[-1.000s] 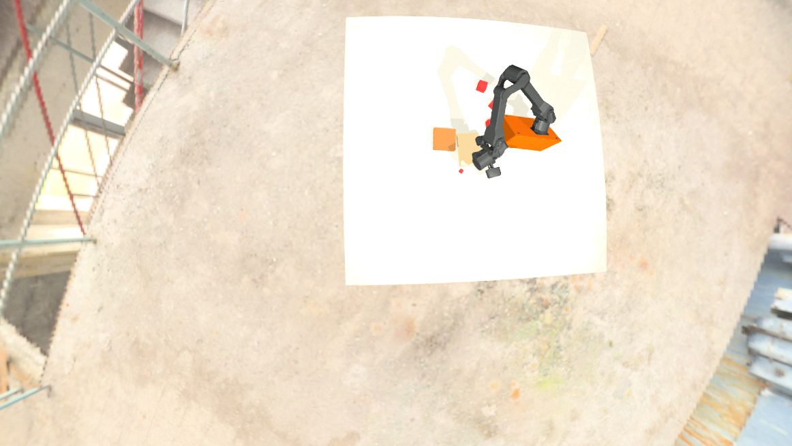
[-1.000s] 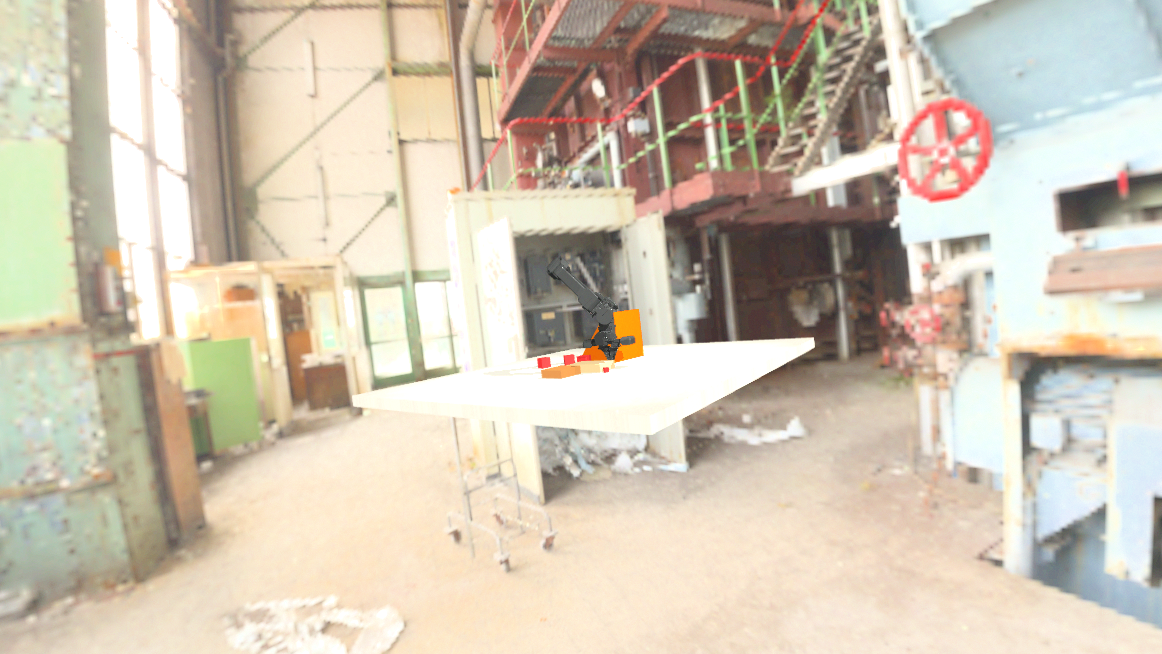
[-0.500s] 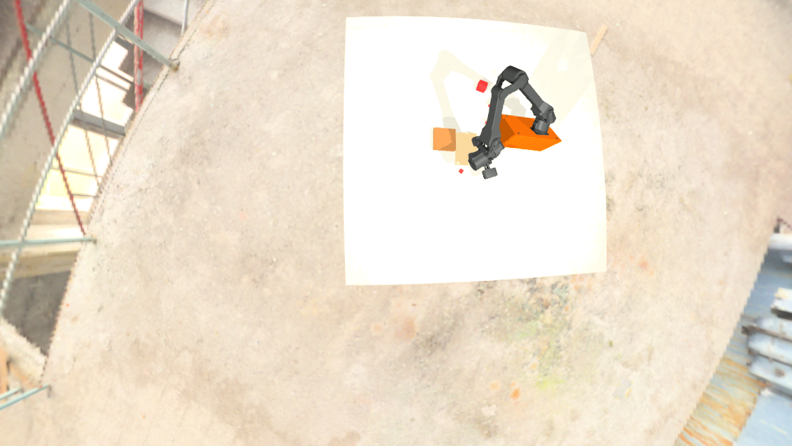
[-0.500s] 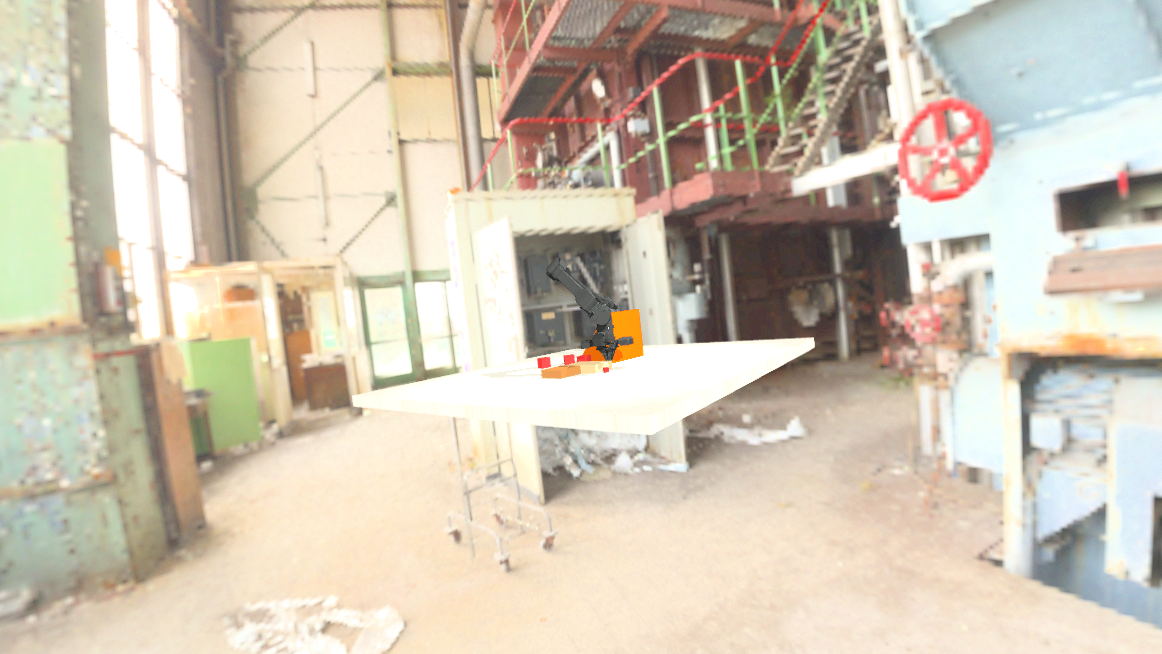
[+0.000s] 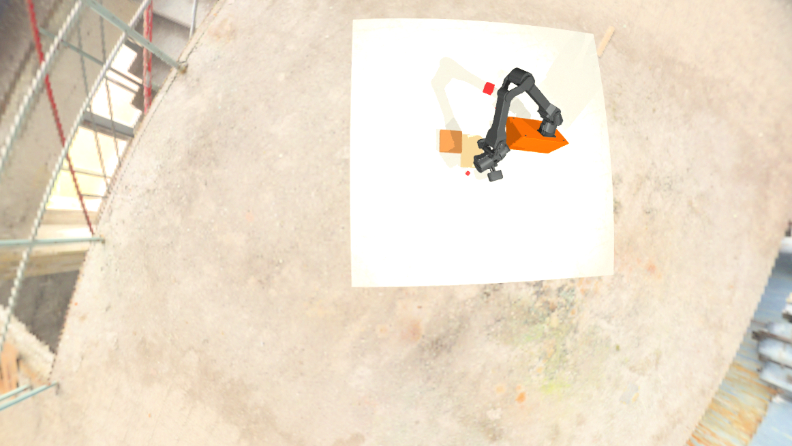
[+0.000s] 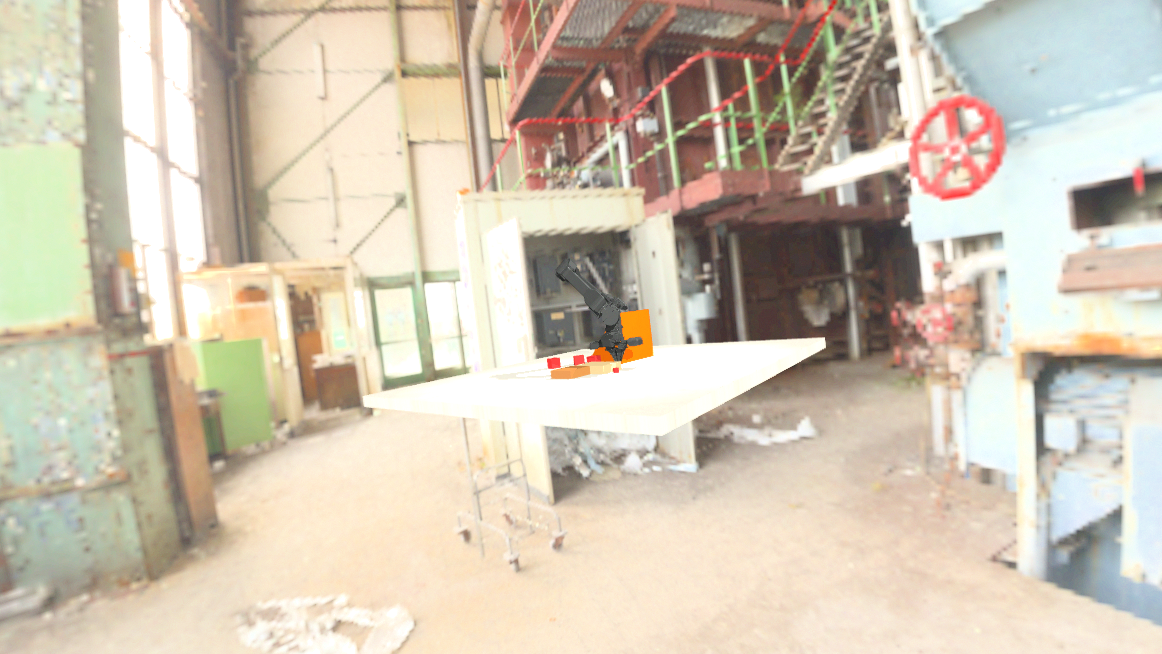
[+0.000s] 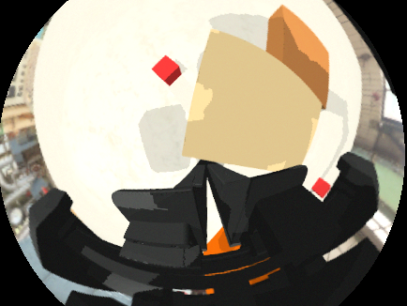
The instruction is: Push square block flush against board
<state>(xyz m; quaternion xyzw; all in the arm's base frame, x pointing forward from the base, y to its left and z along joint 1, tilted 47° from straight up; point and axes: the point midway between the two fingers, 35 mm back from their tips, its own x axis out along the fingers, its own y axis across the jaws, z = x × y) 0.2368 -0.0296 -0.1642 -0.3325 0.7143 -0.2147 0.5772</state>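
Right now the square block is 150 mm ahead of my gripper tip, 100 mm to the right of it and 10 mm above it. From my gripper tip the other things lie so: board: 60 mm ahead, 50 mm to the right, 10 mm above; then tiny red piece: 80 mm ahead, 40 mm to the left.
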